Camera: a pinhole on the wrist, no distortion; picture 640 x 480 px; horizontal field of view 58.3 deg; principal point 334.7 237.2 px. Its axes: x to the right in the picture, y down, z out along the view. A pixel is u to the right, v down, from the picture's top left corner.
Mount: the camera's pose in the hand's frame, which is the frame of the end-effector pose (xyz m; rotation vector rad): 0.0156 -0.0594 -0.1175 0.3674 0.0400 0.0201
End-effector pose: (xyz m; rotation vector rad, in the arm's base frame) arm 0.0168 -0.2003 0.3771 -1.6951 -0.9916 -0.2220
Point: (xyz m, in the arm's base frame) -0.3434 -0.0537 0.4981
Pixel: 164 16
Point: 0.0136 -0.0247 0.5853
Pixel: outside the picture
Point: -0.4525 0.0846 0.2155
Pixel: 51 290
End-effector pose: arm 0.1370 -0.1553 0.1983 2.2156 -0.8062 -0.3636
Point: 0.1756 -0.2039 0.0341
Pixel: 423 326
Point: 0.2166 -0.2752 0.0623
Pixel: 621 421
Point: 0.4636 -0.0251 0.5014
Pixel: behind the camera
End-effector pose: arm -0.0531 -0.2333 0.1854 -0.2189 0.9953 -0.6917
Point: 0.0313 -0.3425 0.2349
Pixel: 438 423
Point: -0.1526 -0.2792 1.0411
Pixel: outside the picture
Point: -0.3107 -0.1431 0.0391
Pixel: behind the camera
